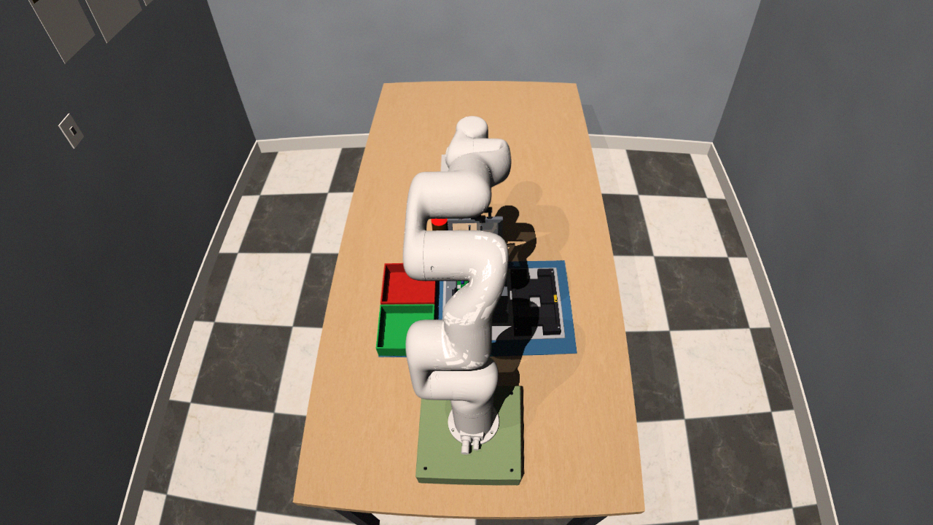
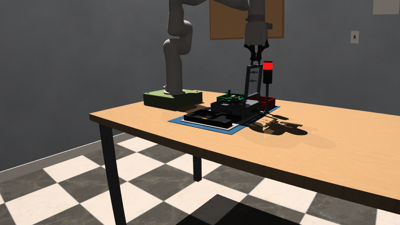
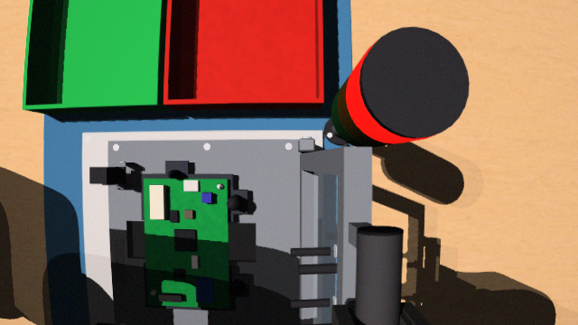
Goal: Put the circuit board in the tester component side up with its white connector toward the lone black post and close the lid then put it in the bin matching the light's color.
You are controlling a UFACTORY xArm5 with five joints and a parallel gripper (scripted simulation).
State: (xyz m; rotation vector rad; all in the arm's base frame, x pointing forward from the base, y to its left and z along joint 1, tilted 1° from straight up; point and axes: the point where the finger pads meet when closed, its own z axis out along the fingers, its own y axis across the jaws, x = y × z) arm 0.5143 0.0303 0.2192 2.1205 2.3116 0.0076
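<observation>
Right now the green circuit board is 21 cm below my hand, 12 cm behind it and 1 cm to the right of it. The rest, counted from my hand: black tab (19 cm below, 18 cm behind, 4 cm to the left); tester lid (9 cm below, 1 cm behind); red bin (27 cm below, 19 cm to the left, 9 cm behind).
</observation>
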